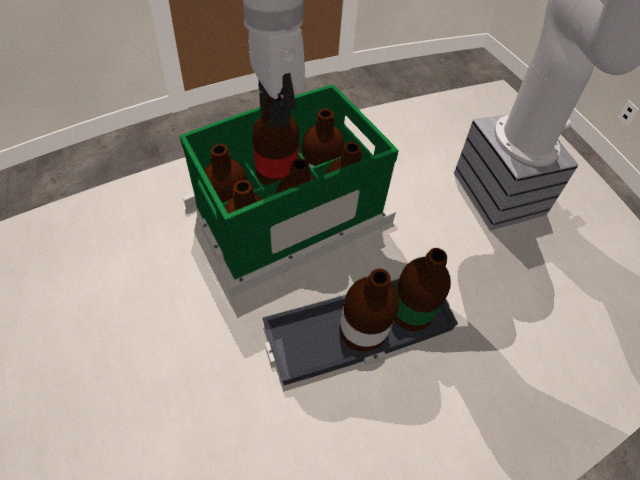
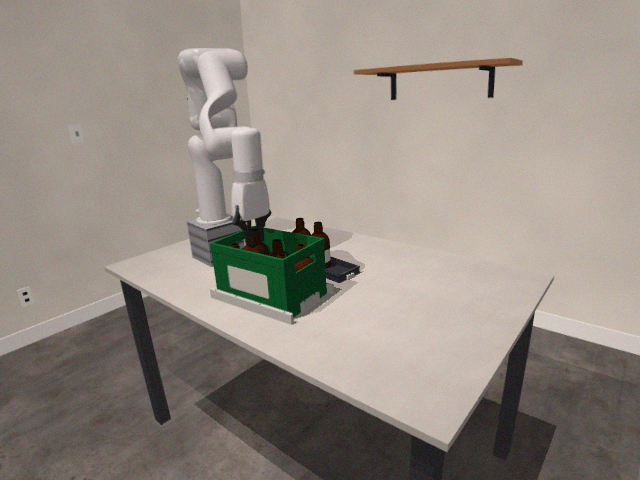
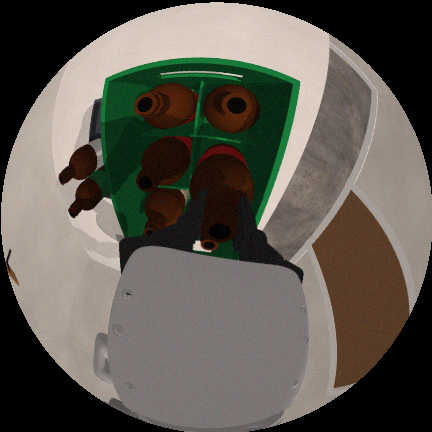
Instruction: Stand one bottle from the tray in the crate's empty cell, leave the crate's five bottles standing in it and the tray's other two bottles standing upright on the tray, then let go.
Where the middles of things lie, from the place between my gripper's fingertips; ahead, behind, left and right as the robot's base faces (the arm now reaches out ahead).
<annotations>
My gripper is now 1 cm short of the pale rail point(image 2: 287, 317), 5 cm to the left of it and 17 cm above it. Also, from my hand: green-label bottle point(image 1: 425, 282) (9 cm behind, 30 cm to the left, 10 cm below).
</annotations>
